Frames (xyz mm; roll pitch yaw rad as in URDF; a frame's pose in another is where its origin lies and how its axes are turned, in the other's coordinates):
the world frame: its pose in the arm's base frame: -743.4 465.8 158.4 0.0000 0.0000 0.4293
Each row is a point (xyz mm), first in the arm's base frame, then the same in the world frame.
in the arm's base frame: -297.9 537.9 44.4
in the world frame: 435.1 -119.9 -114.0
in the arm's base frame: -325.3 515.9 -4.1
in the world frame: 401.0 -128.5 -162.5
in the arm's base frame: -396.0 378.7 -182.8
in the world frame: 279.6 -223.8 -341.2
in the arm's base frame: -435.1 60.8 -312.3
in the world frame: 111.7 -496.6 -470.7
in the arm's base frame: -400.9 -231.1 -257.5
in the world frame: 21.3 -776.2 -415.9
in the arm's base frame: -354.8 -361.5 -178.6
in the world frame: 9.0 -914.0 -337.0
